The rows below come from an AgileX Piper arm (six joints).
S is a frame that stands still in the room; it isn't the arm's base.
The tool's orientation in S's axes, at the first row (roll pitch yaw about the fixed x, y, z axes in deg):
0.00 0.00 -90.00
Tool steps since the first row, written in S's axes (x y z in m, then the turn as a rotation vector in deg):
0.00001 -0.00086 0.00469 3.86 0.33 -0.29
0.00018 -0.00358 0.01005 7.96 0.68 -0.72
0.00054 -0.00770 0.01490 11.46 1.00 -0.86
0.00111 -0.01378 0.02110 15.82 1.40 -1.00
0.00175 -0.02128 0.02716 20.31 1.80 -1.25
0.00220 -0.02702 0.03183 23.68 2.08 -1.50
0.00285 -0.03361 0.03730 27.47 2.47 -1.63
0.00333 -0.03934 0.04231 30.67 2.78 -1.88
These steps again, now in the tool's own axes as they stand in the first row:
0.00086 0.00001 0.00469 -0.33 3.86 -0.29
0.00358 0.00018 0.01005 -0.68 7.96 -0.72
0.00770 0.00054 0.01490 -1.00 11.46 -0.86
0.01378 0.00111 0.02110 -1.40 15.82 -1.00
0.02128 0.00175 0.02716 -1.80 20.31 -1.25
0.02702 0.00220 0.03183 -2.08 23.68 -1.50
0.03361 0.00285 0.03730 -2.47 27.47 -1.63
0.03934 0.00333 0.04231 -2.78 30.67 -1.88

